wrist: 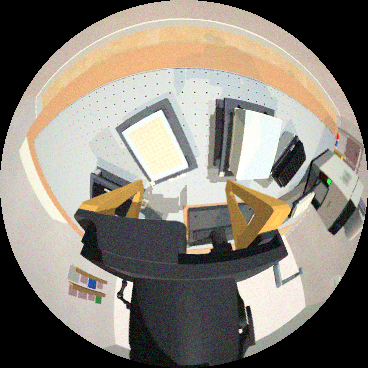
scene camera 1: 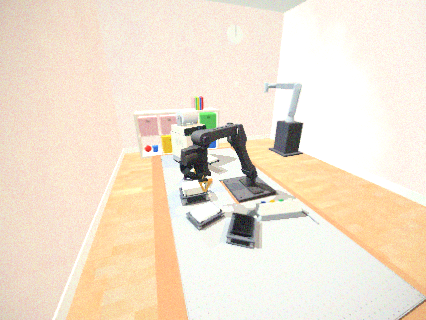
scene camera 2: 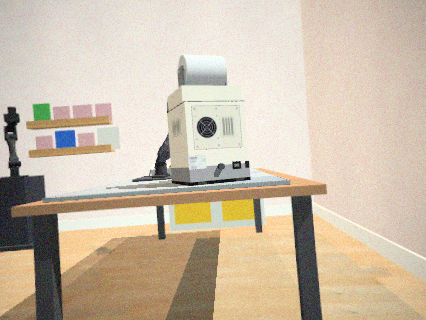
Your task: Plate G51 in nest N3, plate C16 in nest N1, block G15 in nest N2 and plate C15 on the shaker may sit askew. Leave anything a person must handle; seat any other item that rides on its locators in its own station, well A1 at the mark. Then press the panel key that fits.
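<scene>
My gripper (scene camera 1: 205, 186) (wrist: 184, 183) is open and empty, above the table. A pale plate with yellowish wells (wrist: 158, 144) (scene camera 1: 205, 212) lies in a dark nest (wrist: 186, 150), just beyond the fingers in the wrist view. A tall white item (wrist: 257, 145) (scene camera 1: 192, 188) sits on a dark station (wrist: 220, 137), right of that plate. A black plate (wrist: 290, 161) lies further right. Another black item (scene camera 1: 243, 224) is in a nest (scene camera 1: 241, 241) at the front, partly hidden by a finger in the wrist view. A key panel (scene camera 1: 282, 210) stands beside it. Labels and exact seating cannot be read.
A cream instrument (scene camera 2: 215, 130) (wrist: 336, 187) with a green display stands at the far end, with a pale plate (wrist: 302, 205) in front of it. The arm's dark base plate (scene camera 1: 248, 189) (wrist: 207, 220) lies beside the nests. A thin rod (scene camera 1: 312, 217) sticks out from the panel.
</scene>
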